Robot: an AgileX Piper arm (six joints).
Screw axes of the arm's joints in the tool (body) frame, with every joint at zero. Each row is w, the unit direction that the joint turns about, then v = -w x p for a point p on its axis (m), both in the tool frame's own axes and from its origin. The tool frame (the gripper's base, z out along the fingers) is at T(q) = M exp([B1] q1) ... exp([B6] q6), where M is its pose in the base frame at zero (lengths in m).
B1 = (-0.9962, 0, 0.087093, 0.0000, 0.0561, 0.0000)
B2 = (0, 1, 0, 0.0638, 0.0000, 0.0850)
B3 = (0, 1, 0, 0.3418, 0.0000, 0.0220)
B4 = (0, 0, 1, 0.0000, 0.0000, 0.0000)
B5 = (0, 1, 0, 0.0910, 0.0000, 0.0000)
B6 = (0, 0, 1, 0.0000, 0.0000, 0.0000)
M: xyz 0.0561 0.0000 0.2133 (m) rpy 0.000 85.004 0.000 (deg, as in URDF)
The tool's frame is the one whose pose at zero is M.
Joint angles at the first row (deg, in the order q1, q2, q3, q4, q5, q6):
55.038, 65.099, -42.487, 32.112, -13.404, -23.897
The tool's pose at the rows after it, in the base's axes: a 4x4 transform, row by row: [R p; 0 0 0 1], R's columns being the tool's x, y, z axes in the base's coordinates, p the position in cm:
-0.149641 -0.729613 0.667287 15.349; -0.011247 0.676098 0.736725 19.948; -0.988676 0.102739 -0.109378 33.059; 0 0 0 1
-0.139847 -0.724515 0.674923 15.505; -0.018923 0.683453 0.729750 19.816; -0.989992 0.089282 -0.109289 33.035; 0 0 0 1
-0.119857 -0.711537 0.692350 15.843; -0.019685 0.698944 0.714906 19.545; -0.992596 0.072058 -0.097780 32.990; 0 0 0 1
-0.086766 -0.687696 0.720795 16.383; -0.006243 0.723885 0.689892 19.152; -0.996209 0.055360 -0.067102 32.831; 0 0 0 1
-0.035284 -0.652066 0.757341 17.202; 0.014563 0.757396 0.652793 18.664; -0.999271 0.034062 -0.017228 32.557; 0 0 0 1
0.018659 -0.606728 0.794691 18.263; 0.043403 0.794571 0.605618 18.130; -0.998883 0.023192 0.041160 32.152; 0 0 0 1
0.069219 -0.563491 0.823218 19.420; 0.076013 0.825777 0.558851 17.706; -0.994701 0.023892 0.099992 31.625; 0 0 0 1
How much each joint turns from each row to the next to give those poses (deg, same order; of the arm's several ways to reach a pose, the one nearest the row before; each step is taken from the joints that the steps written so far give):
-0.047, 0.001, -0.001, 0.420, 0.085, -1.211
-0.391, -0.001, 0.058, 0.611, -0.159, -1.344
-0.798, 0.065, 0.307, -0.412, -1.146, -0.499
-1.148, 0.322, 0.813, -2.053, -3.005, 1.251
-1.672, 0.864, 1.137, -3.082, -4.893, 2.057
-2.141, 1.547, 1.166, -2.894, -6.027, 2.490
-2.227, 2.267, 0.940, -2.740, -6.428, 2.980

